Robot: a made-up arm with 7 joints. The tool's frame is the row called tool. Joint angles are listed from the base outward. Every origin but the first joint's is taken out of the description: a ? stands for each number. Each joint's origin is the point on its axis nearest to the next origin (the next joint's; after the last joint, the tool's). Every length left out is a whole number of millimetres.
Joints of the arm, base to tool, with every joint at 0 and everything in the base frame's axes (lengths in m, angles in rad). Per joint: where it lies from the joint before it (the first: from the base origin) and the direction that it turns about. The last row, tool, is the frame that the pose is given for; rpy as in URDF.
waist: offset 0 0 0.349 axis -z
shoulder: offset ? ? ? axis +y
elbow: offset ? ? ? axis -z
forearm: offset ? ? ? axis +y
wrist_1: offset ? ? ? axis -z
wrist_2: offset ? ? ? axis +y
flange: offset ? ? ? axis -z
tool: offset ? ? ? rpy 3.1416 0 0
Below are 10 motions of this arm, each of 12 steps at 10 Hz.
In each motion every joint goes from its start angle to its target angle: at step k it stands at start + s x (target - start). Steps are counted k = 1, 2, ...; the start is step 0. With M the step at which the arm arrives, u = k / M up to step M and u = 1 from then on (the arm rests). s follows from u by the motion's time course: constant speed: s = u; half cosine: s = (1 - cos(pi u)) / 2; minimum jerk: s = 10 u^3 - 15 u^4 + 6 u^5.
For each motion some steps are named. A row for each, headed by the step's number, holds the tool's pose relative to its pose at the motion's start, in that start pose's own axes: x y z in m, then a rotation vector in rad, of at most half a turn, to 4 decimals.
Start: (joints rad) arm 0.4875 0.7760 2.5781 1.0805 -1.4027 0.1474 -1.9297
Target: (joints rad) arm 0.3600 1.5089 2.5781 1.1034 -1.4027 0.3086 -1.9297
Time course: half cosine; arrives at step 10
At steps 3, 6, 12:
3: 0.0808 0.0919 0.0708 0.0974 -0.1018 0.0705
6: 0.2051 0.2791 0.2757 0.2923 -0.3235 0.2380
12: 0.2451 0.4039 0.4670 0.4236 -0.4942 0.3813

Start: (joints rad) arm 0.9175 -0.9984 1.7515 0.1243 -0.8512 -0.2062 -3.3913
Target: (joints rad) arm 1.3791 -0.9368 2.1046 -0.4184 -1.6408 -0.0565 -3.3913
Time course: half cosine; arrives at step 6
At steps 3, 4, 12:
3: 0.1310 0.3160 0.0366 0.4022 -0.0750 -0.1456
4: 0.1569 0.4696 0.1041 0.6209 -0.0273 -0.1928
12: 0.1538 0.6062 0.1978 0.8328 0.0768 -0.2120

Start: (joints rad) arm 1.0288 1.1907 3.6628 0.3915 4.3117 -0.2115 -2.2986
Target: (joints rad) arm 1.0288 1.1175 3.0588 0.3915 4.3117 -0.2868 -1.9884
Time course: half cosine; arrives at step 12
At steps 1, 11, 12:
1: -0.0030 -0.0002 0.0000 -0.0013 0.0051 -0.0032
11: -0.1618 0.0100 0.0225 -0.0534 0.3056 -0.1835
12: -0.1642 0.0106 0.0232 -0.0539 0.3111 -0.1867

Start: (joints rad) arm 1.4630 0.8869 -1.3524 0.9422 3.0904 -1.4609 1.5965
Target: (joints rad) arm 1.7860 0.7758 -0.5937 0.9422 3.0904 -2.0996 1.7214
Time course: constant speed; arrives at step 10
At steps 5, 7, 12:
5: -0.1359 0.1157 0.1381 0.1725 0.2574 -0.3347
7: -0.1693 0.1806 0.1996 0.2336 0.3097 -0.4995
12: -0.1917 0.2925 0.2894 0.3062 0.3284 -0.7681

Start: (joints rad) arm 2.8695 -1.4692 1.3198 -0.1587 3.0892 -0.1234 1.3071
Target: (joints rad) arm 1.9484 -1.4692 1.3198 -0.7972 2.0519 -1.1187 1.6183
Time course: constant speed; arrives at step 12
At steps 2, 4, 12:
2: -0.0710 0.1059 0.0137 0.1934 0.0550 -0.1342
4: -0.1327 0.2088 0.0457 0.3830 0.0748 -0.2687
12: -0.2843 0.5220 0.3170 0.9862 -0.2006 -0.7864

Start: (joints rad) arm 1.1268 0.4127 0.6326 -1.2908 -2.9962 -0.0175 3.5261
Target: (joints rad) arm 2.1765 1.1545 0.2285 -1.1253 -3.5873 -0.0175 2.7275
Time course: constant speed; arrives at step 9
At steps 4, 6, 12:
4: 0.2090 -0.1486 0.2819 -0.2952 -0.4311 -0.4837
6: 0.3166 -0.1042 0.4562 -0.2873 -0.7202 -0.6334
12: 0.4259 0.1182 0.6896 -0.0482 -1.1051 -0.7298

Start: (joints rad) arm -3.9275 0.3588 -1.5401 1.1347 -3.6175 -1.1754 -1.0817
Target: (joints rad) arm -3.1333 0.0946 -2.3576 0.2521 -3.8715 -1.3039 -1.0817
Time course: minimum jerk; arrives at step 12
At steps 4, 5, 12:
4: -0.0888 0.0555 0.0797 0.1718 -0.0179 0.1355
5: -0.1531 0.0807 0.1239 0.2695 -0.0232 0.2289
12: -0.4492 0.1075 0.2349 0.5964 0.0289 0.6806

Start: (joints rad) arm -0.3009 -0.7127 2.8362 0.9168 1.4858 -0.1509 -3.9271
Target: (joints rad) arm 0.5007 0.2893 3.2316 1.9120 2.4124 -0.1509 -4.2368
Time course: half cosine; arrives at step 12
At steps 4, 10, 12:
4: 0.0016 -0.1430 0.1657 -0.1620 0.1960 0.2473
10: 0.0213 -0.1874 0.7140 -0.5900 0.9418 0.5920
12: 0.0236 -0.1618 0.7594 -0.6271 1.0177 0.5966

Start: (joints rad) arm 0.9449 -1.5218 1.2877 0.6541 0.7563 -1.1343 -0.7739
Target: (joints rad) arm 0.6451 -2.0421 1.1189 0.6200 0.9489 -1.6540 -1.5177
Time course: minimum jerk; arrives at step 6
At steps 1, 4, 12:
1: -0.0027 0.0123 0.0129 0.0039 0.0139 -0.0250
4: -0.0753 0.2101 0.3427 -0.0072 0.2754 -0.4630
12: -0.1033 0.2393 0.4469 -0.0392 0.3241 -0.5568

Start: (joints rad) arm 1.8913 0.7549 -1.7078 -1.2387 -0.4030 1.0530 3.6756
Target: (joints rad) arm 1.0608 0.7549 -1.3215 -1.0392 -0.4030 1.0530 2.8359
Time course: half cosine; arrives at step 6
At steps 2, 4, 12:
2: -0.1504 0.0059 -0.0255 0.0131 0.1642 -0.3229
4: -0.4390 0.1007 -0.0264 -0.0168 0.4988 -0.9703
12: -0.5624 0.1872 -0.0041 -0.0598 0.6728 -1.2877

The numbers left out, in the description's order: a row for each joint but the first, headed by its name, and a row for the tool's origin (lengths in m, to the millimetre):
shoulder: 0 -0.016 0
elbow: 0 0 0.574
forearm: 0 -0.016 0
wrist_1: 0 0 0.404
wrist_2: 0 -0.001 0
flange: 0 0 0.109
tool: 0 0 0

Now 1 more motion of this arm.
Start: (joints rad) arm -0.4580 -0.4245 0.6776 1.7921 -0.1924 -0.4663 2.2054
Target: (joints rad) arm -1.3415 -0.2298 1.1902 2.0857 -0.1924 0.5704 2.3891
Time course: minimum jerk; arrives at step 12
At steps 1, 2, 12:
1: -0.0016 -0.0020 -0.0005 -0.0068 0.0058 0.0001
2: -0.0112 -0.0140 -0.0032 -0.0474 0.0409 0.0009
12: -0.3017 -0.2485 0.1451 -1.1348 1.2916 0.2574

